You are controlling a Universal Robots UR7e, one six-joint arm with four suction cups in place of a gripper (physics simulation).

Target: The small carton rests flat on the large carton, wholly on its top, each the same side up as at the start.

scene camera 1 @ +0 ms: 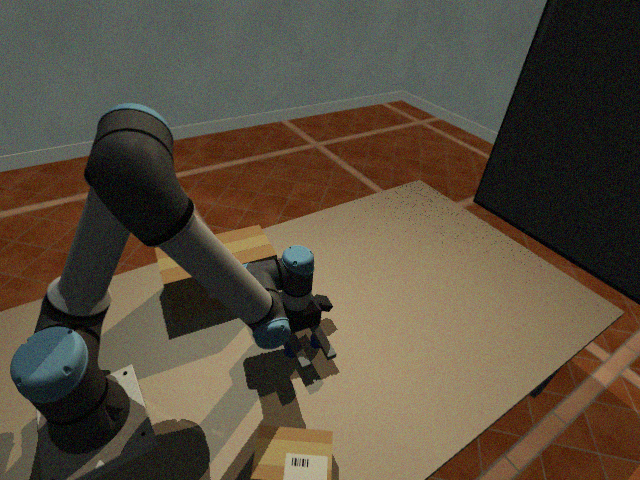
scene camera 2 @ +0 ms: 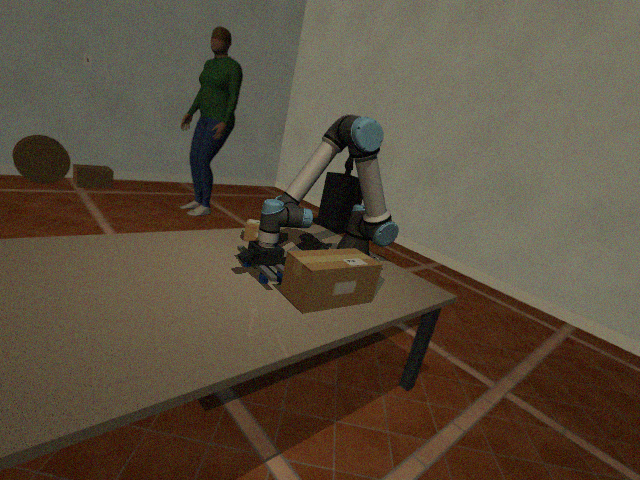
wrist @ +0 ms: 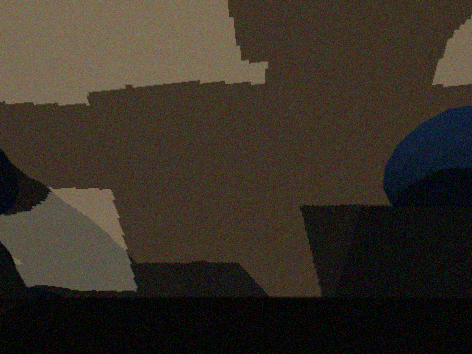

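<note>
The large carton is a brown box with a lighter tape band. It stands on the table beside the gripper, partly behind the arm in scene camera 1. The small carton has a white barcode label and stands apart from the large one. The frame's bottom edge cuts it off in scene camera 1, and it is partly hidden behind the gripper in scene camera 2. My gripper is low over the table between the cartons, with no carton on its cups. A blue cup shows above shadowed table in the wrist view.
The table carries both cartons and the arm base. A large black panel stands beyond it. A person in green stands on the floor behind, near a brown disc and a brown box.
</note>
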